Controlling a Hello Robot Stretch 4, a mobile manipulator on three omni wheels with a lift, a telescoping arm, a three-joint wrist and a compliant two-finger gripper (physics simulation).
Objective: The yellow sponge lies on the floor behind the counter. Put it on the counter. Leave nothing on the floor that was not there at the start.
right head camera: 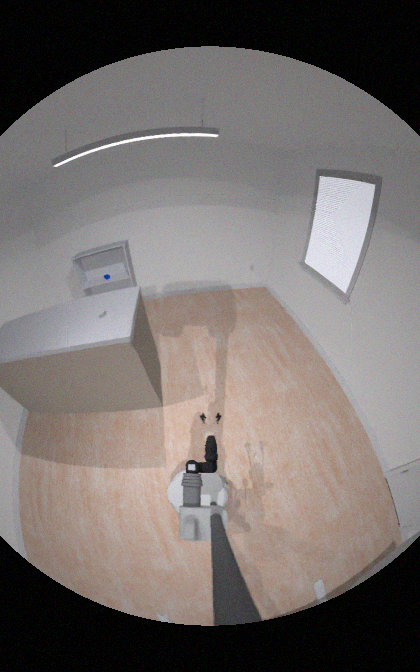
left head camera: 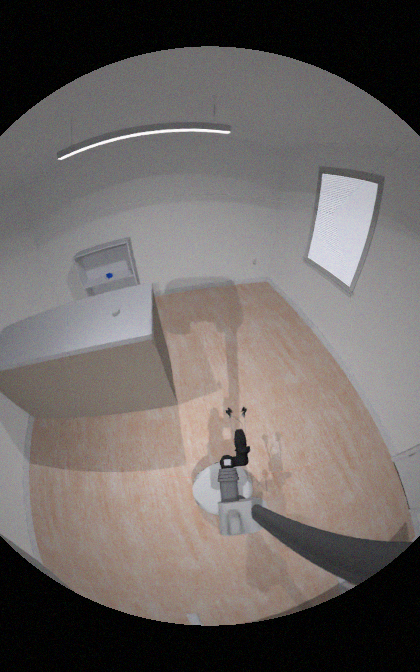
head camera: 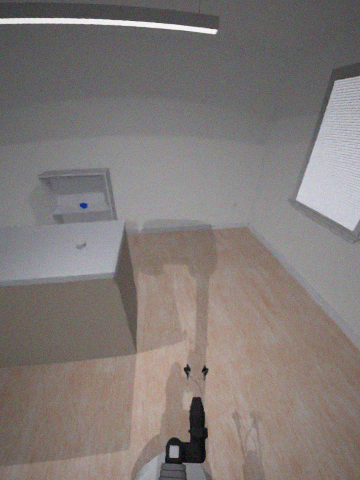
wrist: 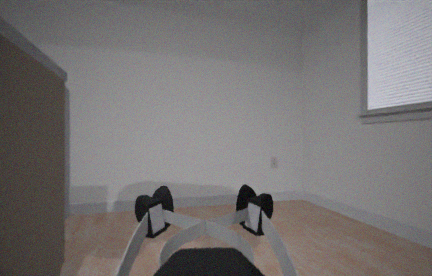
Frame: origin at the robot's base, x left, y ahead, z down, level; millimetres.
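Seen in the pictures: gripper, between the fingertips: [head camera: 196,364] [wrist: 204,201].
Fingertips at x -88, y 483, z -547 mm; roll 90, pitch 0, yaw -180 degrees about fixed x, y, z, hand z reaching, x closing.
Note:
A point is followed by its place in that frame.
The counter [head camera: 60,315] {x 717, y 684, z -571 mm} [left head camera: 90,380] [right head camera: 75,380] [wrist: 32,150] {x 397, y 1015, z -577 mm} has a pale top and a beige front, and stands at the left in all views. The yellow sponge does not show in any view; the floor behind the counter is hidden by it. My gripper [head camera: 196,371] {x -88, y 483, z -547 mm} [left head camera: 236,412] [right head camera: 210,417] [wrist: 204,201] {x -88, y 483, z -547 mm} is open and empty, its fingers wide apart, over the floor to the right of the counter's near right corner.
A small light object [head camera: 81,245] {x 619, y 954, z -901 mm} [left head camera: 116,312] [right head camera: 102,314] lies on the counter top. A grey open shelf unit [head camera: 74,173] {x 1339, y 2221, z -1033 mm} with a blue item [head camera: 83,205] {x 1375, y 2292, z -591 mm} stands by the back wall. A window [head camera: 332,155] {x -1378, y 1919, z -1370 mm} is on the right wall. Wood floor [head camera: 270,325] {x -856, y 1068, z 27 mm} runs past the counter's right end.

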